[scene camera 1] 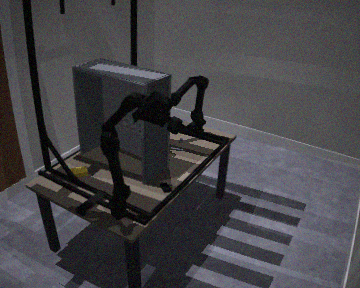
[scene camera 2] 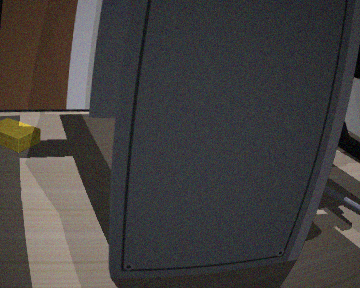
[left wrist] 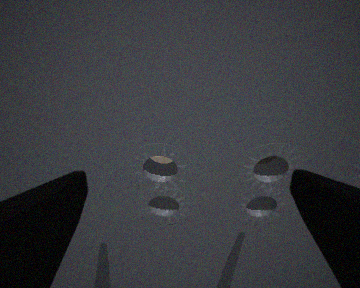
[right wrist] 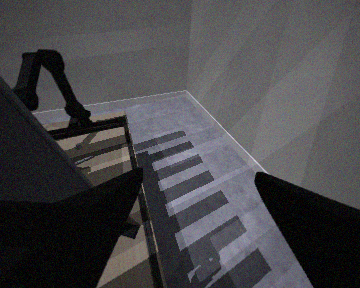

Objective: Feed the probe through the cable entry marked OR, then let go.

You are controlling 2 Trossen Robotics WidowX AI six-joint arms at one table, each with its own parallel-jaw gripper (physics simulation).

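Frame: origin at the left arm's base, x ahead, y left, z up, level; metres.
Seen in the pictures: left gripper, between the fingertips: (left wrist: pixel 190 180); right gripper, between the fingertips: (right wrist: pixel 198 174); left arm's base, origin of its link: (scene camera 1: pixel 198 130) (right wrist: pixel 86 124); right arm's base, origin of its link: (scene camera 1: pixel 119 211).
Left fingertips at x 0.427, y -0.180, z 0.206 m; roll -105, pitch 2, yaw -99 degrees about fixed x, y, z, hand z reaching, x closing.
Pixels of each thing's top centre, then the offset from my left fingertips to it.
- grey cabinet, centre of its top: (scene camera 1: pixel 119 69) dz +0.339, dx +0.118, dy -0.110 m
- probe, centre of its top: (scene camera 2: pixel 335 185) (right wrist: pixel 66 164) (scene camera 1: pixel 166 145) dz -0.201, dx -0.128, dy +0.070 m
- yellow block, centre of its top: (scene camera 2: pixel 12 127) (scene camera 1: pixel 78 170) dz -0.198, dx +0.363, dy -0.261 m
- small dark block, centre of its top: (right wrist: pixel 127 229) (scene camera 1: pixel 165 186) dz -0.210, dx +0.272, dy +0.243 m
A grey cabinet (scene camera 1: pixel 157 145) (scene camera 2: pixel 225 140) (right wrist: pixel 35 155) stands on the table. The left wrist view faces its grey panel (left wrist: pixel 180 75) with four round cable entries, two upper (left wrist: pixel 160 168) (left wrist: pixel 271 168) and two lower (left wrist: pixel 164 205) (left wrist: pixel 262 205); no marking is legible. My left gripper (left wrist: pixel 190 180) is open and empty, its fingers either side of the holes; the cabinet hides it in scene camera 1. My right gripper (right wrist: pixel 198 174) is open and empty beside the cabinet. A thin pale rod, seemingly the probe (scene camera 1: pixel 176 148) (scene camera 2: pixel 352 204) (right wrist: pixel 85 161), lies on the table beyond the cabinet.
A yellow block (scene camera 1: pixel 79 171) (scene camera 2: pixel 20 135) lies on the table left of the cabinet. A small dark block (scene camera 1: pixel 165 187) (right wrist: pixel 131 230) lies near the table edge. Dark rails run along the table edges, and upright black posts (scene camera 1: pixel 34 85) stand beside it. Striped shadows cross the scene.
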